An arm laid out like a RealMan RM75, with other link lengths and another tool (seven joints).
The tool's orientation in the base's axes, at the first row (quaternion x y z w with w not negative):
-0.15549 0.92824 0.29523 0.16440
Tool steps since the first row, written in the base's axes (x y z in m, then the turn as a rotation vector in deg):
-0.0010 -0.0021 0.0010 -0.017 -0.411 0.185
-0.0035 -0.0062 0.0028 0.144 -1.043 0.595
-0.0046 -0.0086 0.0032 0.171 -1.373 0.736
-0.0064 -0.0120 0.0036 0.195 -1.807 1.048
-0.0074 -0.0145 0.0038 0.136 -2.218 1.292
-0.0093 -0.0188 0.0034 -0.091 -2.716 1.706
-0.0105 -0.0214 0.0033 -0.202 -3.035 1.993
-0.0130 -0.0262 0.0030 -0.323 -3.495 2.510
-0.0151 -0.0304 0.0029 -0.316 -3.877 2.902
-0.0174 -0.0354 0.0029 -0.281 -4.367 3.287
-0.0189 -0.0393 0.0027 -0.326 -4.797 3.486
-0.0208 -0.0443 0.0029 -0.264 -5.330 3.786
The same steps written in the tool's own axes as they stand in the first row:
0.0009 -0.0007 -0.0022 0.021 -0.221 -0.393
0.0032 -0.0021 -0.0066 -0.166 -0.571 -1.053
0.0045 -0.0033 -0.0086 -0.183 -0.767 -1.354
0.0066 -0.0051 -0.0113 -0.245 -0.959 -1.850
0.0079 -0.0065 -0.0132 -0.210 -1.134 -2.297
0.0106 -0.0093 -0.0159 -0.075 -1.228 -2.963
0.0122 -0.0109 -0.0176 -0.028 -1.291 -3.400
0.0155 -0.0139 -0.0208 -0.037 -1.345 -4.100
0.0182 -0.0164 -0.0237 -0.126 -1.450 -4.630
0.0212 -0.0194 -0.0272 -0.216 -1.653 -5.213
0.0234 -0.0219 -0.0297 -0.172 -1.871 -5.634
0.0260 -0.0250 -0.0332 -0.245 -2.160 -6.172

